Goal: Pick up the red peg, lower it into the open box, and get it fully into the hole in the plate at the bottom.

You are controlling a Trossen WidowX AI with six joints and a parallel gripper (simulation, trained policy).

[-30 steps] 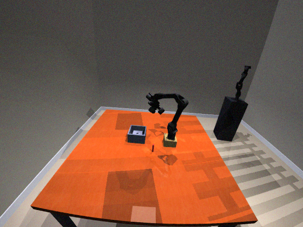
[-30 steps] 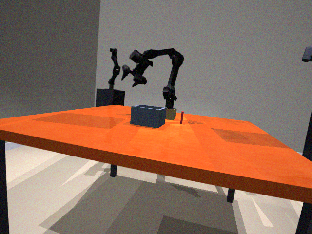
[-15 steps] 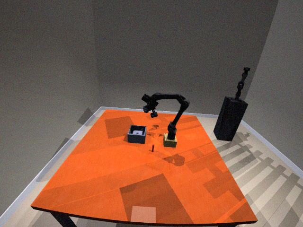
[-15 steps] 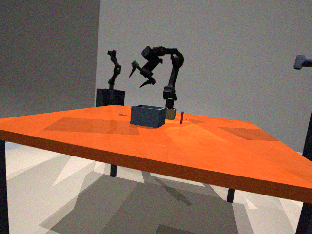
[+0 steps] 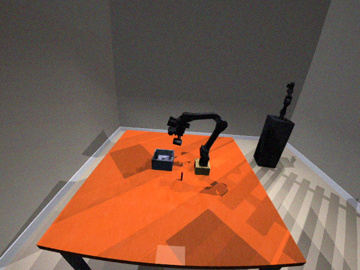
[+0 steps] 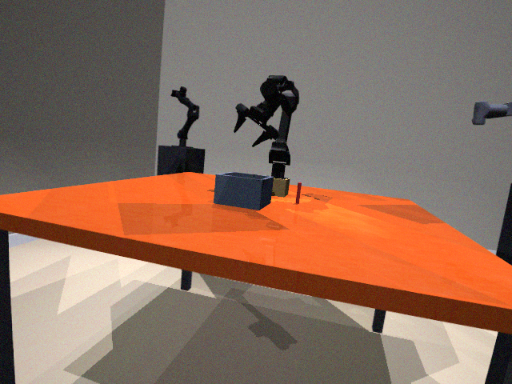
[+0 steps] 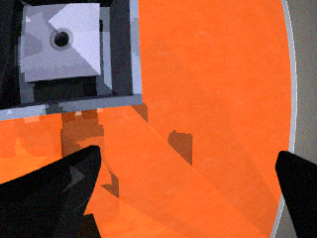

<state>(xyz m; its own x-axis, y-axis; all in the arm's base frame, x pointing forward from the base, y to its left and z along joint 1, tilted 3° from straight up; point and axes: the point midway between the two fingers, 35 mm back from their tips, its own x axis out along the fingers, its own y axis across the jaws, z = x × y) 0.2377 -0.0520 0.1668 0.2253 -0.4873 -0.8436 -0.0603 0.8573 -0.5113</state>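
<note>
The red peg lies 21 cm to the left of my gripper tip, 18 cm below it and 9 cm behind it. The rest, counted from my gripper tip: pale plate (18 cm below, 9 cm ahead, 7 cm to the left); then blue-grey box (20 cm below, 9 cm ahead, 7 cm to the left).
</note>
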